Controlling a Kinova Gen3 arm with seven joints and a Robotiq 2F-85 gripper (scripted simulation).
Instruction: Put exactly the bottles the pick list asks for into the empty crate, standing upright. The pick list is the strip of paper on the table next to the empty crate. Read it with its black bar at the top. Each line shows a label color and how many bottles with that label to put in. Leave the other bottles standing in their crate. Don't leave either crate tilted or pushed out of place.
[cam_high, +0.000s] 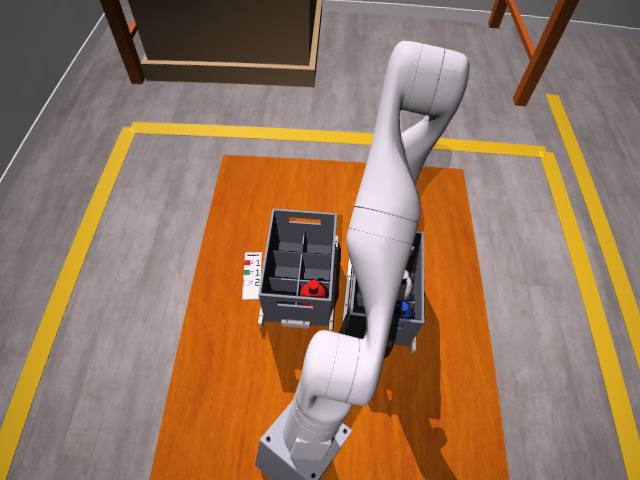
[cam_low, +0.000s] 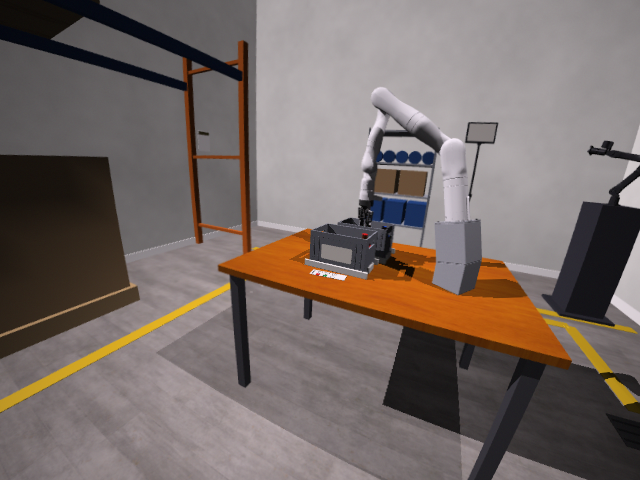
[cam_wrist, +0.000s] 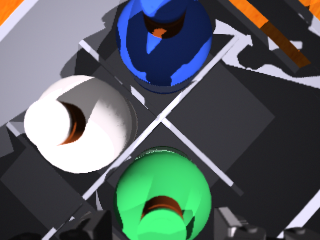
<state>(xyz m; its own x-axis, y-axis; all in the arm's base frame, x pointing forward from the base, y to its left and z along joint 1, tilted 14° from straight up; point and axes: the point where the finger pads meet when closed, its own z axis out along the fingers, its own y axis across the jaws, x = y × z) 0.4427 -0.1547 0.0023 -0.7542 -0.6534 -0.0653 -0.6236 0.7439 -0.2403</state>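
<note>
The green bottle is 80 mm below my hand. From my hand the other things lie so: pick list (60 mm ahead, 340 mm to the left, 170 mm below); then blue bottle (100 mm behind, 80 mm to the right, 80 mm below); then red bottle (50 mm behind, 150 mm to the left, 80 mm below).
</note>
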